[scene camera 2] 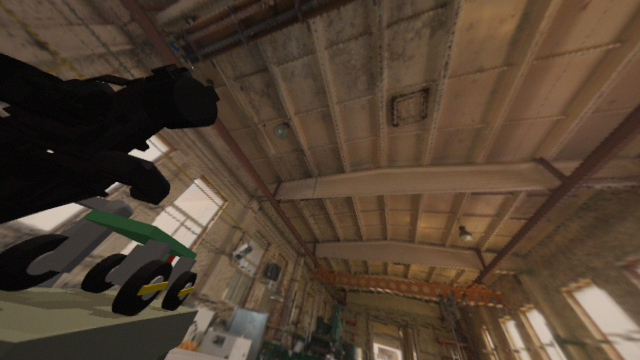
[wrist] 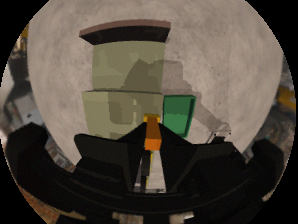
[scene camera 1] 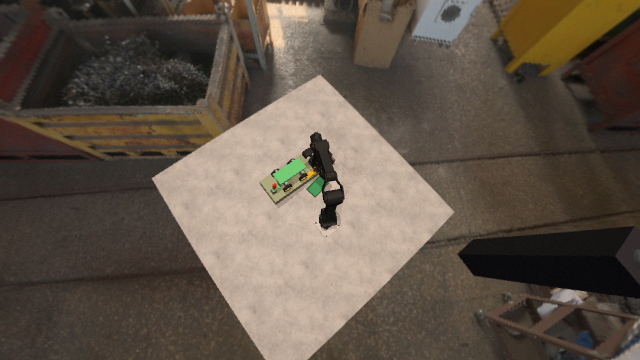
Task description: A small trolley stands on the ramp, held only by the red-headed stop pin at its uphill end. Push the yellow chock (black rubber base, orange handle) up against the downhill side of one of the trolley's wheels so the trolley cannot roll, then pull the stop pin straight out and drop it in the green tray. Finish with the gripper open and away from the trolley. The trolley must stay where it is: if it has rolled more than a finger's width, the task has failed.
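There's a ramp here, and the spot on it at (wrist: 111,114) is the same spot as the one at (scene camera 1: 306,163).
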